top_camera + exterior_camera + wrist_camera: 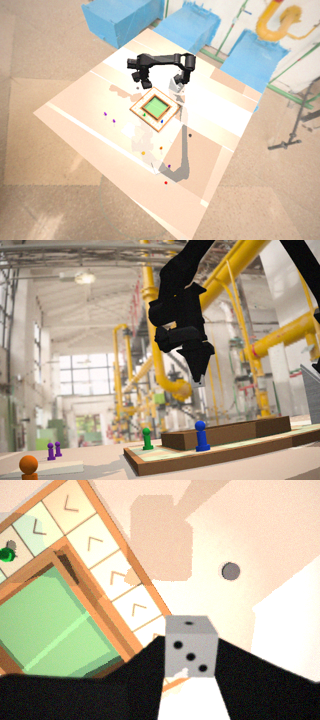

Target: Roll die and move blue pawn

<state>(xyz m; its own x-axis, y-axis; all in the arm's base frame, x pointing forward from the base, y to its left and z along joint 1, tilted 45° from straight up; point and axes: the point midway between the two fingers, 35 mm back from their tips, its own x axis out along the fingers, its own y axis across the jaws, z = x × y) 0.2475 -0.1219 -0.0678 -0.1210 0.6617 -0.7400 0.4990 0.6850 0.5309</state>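
Right now the blue pawn is 9 cm ahead of my gripper tip, 27 cm to the left of it and 10 cm below it. From my gripper tip the other things lie so: green pawn: 14 cm ahead, 14 cm to the left, 10 cm below; orange pawn: 24 cm ahead, 39 cm to the left, 11 cm below; white die: right at my gripper tip.
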